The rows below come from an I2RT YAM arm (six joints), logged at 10 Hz.
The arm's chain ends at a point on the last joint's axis. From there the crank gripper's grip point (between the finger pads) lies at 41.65 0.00 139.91 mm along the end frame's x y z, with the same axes.
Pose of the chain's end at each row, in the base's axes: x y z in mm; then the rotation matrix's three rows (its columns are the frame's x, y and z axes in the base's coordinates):
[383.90, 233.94, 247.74], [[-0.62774, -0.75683, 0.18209], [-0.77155, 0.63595, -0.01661], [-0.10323, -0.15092, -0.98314]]
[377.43, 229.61, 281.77], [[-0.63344, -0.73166, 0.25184], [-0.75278, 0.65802, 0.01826], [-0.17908, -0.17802, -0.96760]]
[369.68, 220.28, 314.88], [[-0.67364, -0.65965, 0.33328], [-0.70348, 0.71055, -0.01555], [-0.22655, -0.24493, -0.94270]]
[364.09, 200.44, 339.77], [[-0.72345, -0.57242, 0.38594], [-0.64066, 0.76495, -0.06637], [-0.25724, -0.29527, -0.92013]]
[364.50, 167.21, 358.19], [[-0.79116, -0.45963, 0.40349], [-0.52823, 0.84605, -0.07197], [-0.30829, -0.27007, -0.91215]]
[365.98, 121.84, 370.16], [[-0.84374, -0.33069, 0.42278], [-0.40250, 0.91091, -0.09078], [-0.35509, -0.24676, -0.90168]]
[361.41, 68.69, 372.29], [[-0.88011, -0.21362, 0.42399], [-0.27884, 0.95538, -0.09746], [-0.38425, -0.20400, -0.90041]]
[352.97, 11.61, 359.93], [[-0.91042, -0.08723, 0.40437], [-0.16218, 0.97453, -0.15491], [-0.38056, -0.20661, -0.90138]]
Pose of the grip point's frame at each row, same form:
[383.23, 199.48, 105.89], [[-0.62774, -0.75683, 0.18209], [-0.77155, 0.63595, -0.01661], [-0.10323, -0.15092, -0.98314]]
[386.28, 200.81, 138.93], [[-0.63344, -0.73166, 0.25184], [-0.75278, 0.65802, 0.01826], [-0.17908, -0.17802, -0.96760]]
[388.25, 188.80, 173.55], [[-0.67364, -0.65965, 0.33328], [-0.70348, 0.71055, -0.01555], [-0.22655, -0.24493, -0.94270]]
[387.96, 164.47, 200.32], [[-0.72345, -0.57242, 0.38594], [-0.64066, 0.76495, -0.06637], [-0.25724, -0.29527, -0.92013]]
[388.00, 135.14, 217.73], [[-0.79116, -0.45963, 0.40349], [-0.52823, 0.84605, -0.07197], [-0.30829, -0.27007, -0.91215]]
[389.99, 92.37, 229.22], [[-0.84374, -0.33069, 0.42278], [-0.40250, 0.91091, -0.09078], [-0.35509, -0.24676, -0.90168]]
[384.07, 43.44, 230.31], [[-0.88011, -0.21362, 0.42399], [-0.27884, 0.95538, -0.09746], [-0.38425, -0.20400, -0.90041]]
[371.63, -16.82, 217.97], [[-0.91042, -0.08723, 0.40437], [-0.16218, 0.97453, -0.15491], [-0.38056, -0.20661, -0.90138]]

